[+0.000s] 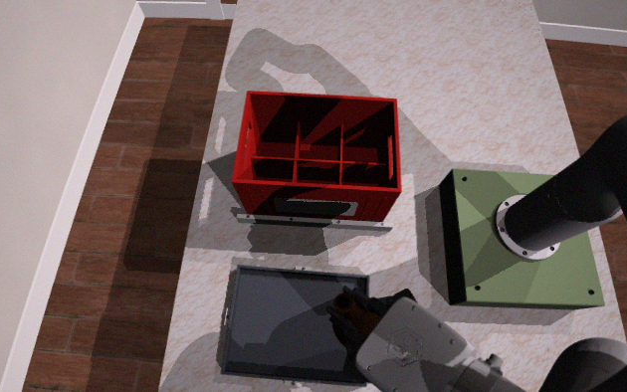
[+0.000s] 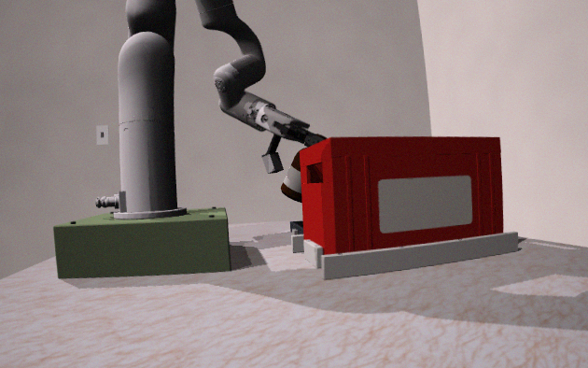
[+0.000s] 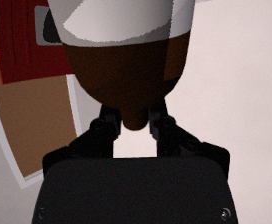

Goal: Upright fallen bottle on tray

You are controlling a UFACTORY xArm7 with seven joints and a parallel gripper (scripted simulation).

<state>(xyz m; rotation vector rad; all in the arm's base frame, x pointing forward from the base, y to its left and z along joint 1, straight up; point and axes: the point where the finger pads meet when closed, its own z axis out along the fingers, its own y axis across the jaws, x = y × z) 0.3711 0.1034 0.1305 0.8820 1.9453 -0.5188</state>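
Right now my hand is 50 mm above the brown bottle, 20 mm to the right of it and 20 mm past it. Also, from my hand: red crate 280 mm to the right, 130 mm below; then dark grey tray 200 mm below, 70 mm ahead.
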